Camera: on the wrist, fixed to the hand. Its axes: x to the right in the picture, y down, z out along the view.
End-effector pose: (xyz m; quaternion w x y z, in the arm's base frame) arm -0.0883 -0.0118 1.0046 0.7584 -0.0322 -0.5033 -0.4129
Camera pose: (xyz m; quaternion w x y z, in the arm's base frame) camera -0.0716 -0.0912 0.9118 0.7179 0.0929 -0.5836 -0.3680
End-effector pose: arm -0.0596 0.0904 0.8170 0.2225 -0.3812 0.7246 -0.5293
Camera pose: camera -0.0902 0.1544 0.9178 0.2736 -0.3945 0.6109 -0.6295
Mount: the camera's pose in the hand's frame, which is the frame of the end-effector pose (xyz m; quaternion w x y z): -0.0236 -0.0752 -0.0948 0.9871 0.1493 -0.0311 -0.0482
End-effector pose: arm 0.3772 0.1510 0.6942 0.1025 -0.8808 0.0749 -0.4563
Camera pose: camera 0.2889 0.2185 0.7476 0.2130 -0.8719 -0.0398 -0.4391
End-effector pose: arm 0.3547 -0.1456 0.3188 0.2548 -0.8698 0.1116 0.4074
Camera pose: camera 0.4315 -0.1330 0.4144 0.4045 -0.8133 0.1211 0.4003
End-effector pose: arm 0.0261 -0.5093 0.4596 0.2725 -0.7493 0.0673 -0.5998
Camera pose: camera -0.0860 -0.4669 0.4885 0.3540 -0.7209 -0.0677 -0.5920
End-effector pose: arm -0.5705 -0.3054 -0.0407 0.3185 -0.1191 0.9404 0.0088
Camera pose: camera -0.5917 -0.3821 0.0535 0.3618 -0.1151 0.9139 -0.1434
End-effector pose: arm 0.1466 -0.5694 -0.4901 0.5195 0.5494 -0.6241 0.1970
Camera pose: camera 0.2511 -0.5046 -0.4987 0.4209 0.6561 -0.5763 0.2455
